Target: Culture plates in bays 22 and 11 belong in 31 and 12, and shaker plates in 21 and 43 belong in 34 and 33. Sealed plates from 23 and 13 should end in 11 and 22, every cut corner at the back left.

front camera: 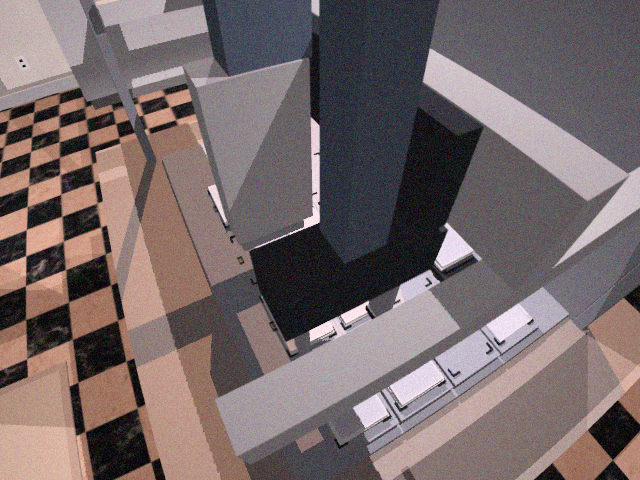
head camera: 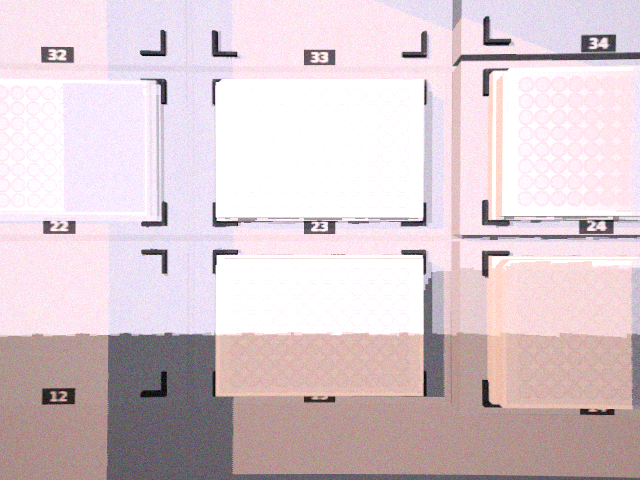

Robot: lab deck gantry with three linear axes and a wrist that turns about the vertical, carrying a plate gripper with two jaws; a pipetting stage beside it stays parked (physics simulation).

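Frame: origin at the robot's base, x ahead, y left, z up, level; metres.
Where they show: gripper, fingertip midpoint: [front camera: 341, 335]; robot's base, link origin: [front camera: 209, 191].
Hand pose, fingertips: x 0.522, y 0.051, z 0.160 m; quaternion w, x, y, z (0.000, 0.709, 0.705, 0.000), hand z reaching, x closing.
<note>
Things, the pixels of their centre, and the offset from my fingertips. "pt": a spot on its surface instead.
- bay 23 plate, body centre: [head camera: 319, 151] [front camera: 347, 288] dx -0.130, dy +0.099, dz -0.153 m
- bay 13 plate, body centre: [head camera: 319, 324] [front camera: 296, 313] dx -0.130, dy -0.008, dz -0.153 m
- bay 22 plate, body centre: [head camera: 50, 150] [front camera: 307, 230] dx -0.294, dy +0.099, dz -0.153 m
- bay 11 plate, body centre: [front camera: 233, 198] dx -0.458, dy -0.008, dz -0.148 m
- bay 43 plate, body centre: [front camera: 437, 238] dx -0.131, dy +0.315, dz -0.131 m
- Bay 12, surface spot: [head camera: 58, 396] pt dx -0.294, dy -0.054, dz -0.160 m
- bay 33, surface spot: [head camera: 318, 57] pt dx -0.131, dy +0.160, dz -0.160 m
- bay 24 plate, body centre: [head camera: 606, 144] [front camera: 399, 359] dx +0.034, dy +0.099, dz -0.139 m
- bay 14 plate, body centre: [head camera: 605, 331] [front camera: 343, 392] dx +0.034, dy -0.008, dz -0.139 m
My gripper [front camera: 339, 330] is low over the front part of the deck, its jaws spread wide with no plate visible between them. The bay 23 plate [front camera: 354, 315] [head camera: 320, 149] and the bay 13 plate [front camera: 321, 329] [head camera: 320, 299] lie flat; their cut corners are washed out. The bay 22 plate [head camera: 103, 147] is partly in the head view. The bay 11 plate [front camera: 217, 202] and bay 43 plate [front camera: 455, 248] show partly in the front view. Bay 12 [head camera: 58, 396] and bay 33 [head camera: 318, 57] show no plate. The bay 21 plate is hidden behind my gripper.
The bay 24 plate [front camera: 416, 383] [head camera: 573, 149] and bay 14 plate [front camera: 371, 411] [head camera: 563, 335] stand at the deck's right side. Another plate [front camera: 509, 323] is at the far end of that column. A grey rail [front camera: 336, 369] crosses in front, and the parked stage's panel [front camera: 258, 144] stands behind my gripper.
</note>
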